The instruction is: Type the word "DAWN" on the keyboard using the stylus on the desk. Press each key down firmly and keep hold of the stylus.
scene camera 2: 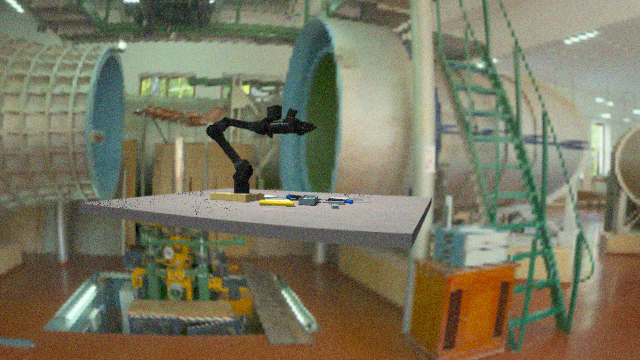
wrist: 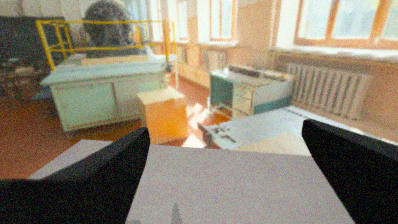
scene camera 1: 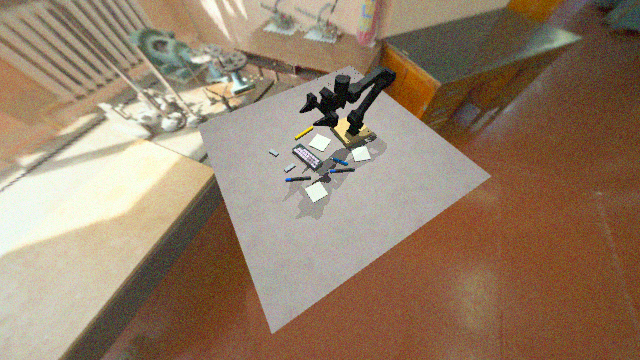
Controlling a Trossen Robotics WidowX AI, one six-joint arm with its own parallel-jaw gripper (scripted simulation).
Labels:
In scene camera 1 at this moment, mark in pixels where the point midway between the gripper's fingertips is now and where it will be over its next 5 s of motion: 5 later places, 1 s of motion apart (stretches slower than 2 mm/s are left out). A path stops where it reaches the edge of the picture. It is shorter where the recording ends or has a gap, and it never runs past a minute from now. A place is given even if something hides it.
The gripper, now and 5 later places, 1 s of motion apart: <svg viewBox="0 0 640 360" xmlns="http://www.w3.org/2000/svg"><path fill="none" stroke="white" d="M306 118L313 159L302 150L308 149L314 147L331 154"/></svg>

